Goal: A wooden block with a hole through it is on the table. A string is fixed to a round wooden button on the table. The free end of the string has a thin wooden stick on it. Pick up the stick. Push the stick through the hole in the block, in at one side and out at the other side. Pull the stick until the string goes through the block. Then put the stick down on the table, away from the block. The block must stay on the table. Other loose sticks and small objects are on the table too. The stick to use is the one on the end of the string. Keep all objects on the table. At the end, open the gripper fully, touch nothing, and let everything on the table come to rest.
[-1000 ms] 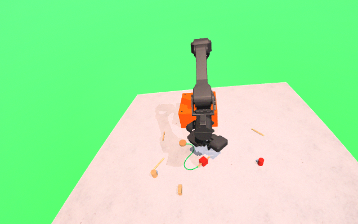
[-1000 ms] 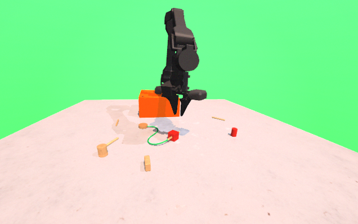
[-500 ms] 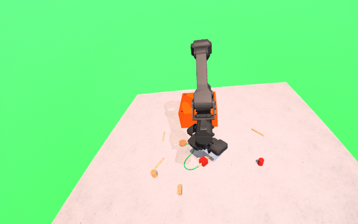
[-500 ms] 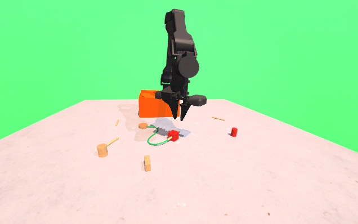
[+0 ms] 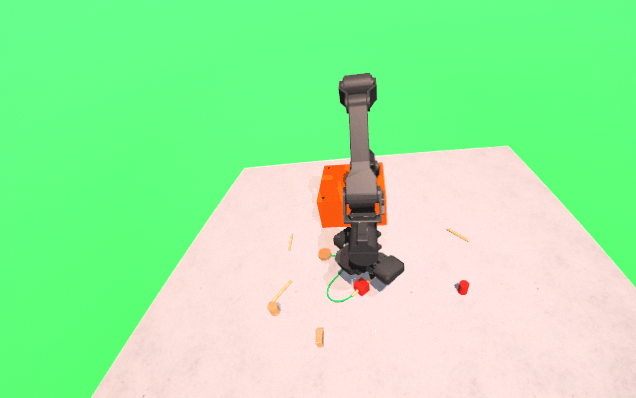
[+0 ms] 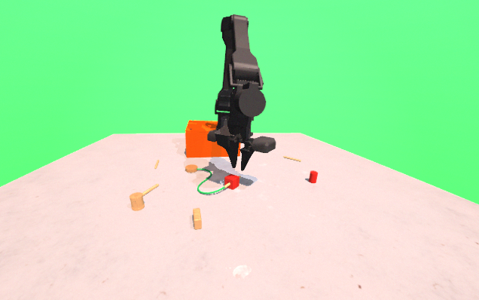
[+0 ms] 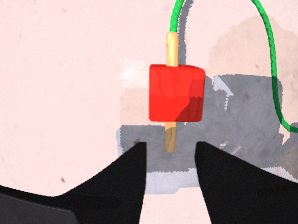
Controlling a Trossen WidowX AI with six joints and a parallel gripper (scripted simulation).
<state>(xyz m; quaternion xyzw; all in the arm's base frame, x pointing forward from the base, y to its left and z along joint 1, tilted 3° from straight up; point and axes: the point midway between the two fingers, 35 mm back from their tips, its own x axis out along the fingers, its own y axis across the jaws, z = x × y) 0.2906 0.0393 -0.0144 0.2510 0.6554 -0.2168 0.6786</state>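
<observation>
The red cube lies 2 cm ahead of my gripper tip, 2 cm to the right of it and 3 cm below it. The rest, counted from my gripper tip: thin wooden stick: 3 cm ahead, 2 cm to the right, 3 cm below; small wooden block: 17 cm ahead, 9 cm to the right, 3 cm below; round wooden button: 10 cm behind, 15 cm to the right, 4 cm below.
</observation>
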